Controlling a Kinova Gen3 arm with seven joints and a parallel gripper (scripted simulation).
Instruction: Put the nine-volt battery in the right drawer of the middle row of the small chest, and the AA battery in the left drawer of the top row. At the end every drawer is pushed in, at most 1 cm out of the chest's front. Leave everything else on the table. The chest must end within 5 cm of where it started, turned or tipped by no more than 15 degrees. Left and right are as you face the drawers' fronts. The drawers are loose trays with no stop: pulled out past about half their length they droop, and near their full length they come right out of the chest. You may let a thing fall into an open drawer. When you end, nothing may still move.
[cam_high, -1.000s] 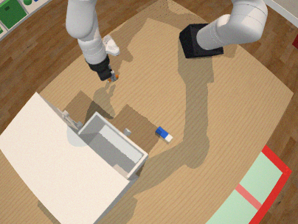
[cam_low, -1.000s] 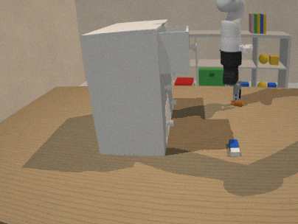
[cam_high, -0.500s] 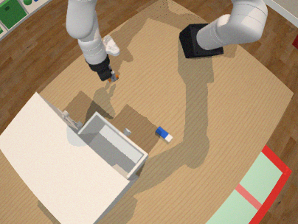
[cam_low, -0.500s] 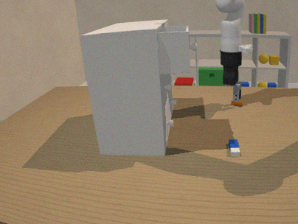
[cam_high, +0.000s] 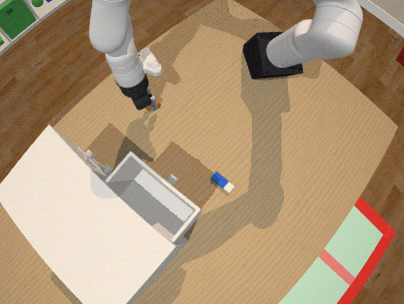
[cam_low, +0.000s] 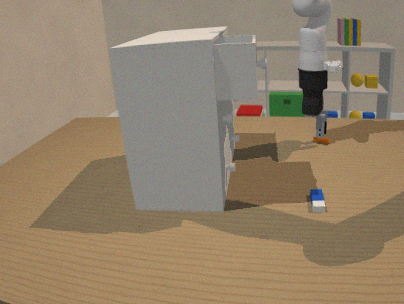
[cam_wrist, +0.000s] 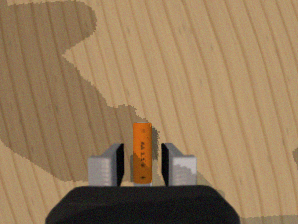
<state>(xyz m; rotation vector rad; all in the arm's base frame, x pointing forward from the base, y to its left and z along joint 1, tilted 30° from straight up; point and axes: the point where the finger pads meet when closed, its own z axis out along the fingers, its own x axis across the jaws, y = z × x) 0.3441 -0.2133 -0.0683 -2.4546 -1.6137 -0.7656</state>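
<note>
Right now the orange AA battery is 30 mm below my hand. From my hand the other things lie so: blue-and-white nine-volt battery: 320 mm to the left, 50 mm ahead, 30 mm below.
</note>
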